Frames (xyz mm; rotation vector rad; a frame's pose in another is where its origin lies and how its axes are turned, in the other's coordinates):
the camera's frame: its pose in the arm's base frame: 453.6 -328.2 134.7 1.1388 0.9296 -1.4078
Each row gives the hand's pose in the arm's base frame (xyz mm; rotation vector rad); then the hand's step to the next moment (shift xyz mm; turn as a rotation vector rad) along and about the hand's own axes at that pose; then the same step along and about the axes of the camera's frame.
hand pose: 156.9 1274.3 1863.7 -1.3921 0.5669 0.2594
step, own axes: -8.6 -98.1 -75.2 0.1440 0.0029 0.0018
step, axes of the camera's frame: -57.6 40.7 101.9 0.0803 0.1182 -0.0181
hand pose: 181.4 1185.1 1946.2 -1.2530 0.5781 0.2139
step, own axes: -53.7 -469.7 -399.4 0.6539 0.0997 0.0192
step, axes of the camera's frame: -202.9 141.5 567.3 0.4226 0.4924 -0.1296
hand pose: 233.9 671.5 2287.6 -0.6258 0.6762 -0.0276
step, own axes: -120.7 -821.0 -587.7 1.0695 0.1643 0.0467
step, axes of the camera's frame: 75.9 -150.6 1002.8 0.6808 0.8131 -0.2200
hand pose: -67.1 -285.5 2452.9 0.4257 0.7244 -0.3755
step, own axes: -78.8 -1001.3 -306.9 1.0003 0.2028 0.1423
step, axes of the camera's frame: 546.7 -601.4 665.2 0.5633 0.8414 -0.1917
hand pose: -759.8 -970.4 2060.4 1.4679 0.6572 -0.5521
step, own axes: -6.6 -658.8 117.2 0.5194 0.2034 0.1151
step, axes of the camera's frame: 485.7 -450.9 92.4 0.2346 0.5158 -0.0577
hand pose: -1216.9 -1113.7 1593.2 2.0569 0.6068 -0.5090
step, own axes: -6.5 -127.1 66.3 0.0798 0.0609 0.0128
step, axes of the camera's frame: 108.2 -92.9 -15.8 0.0175 0.0996 0.0031
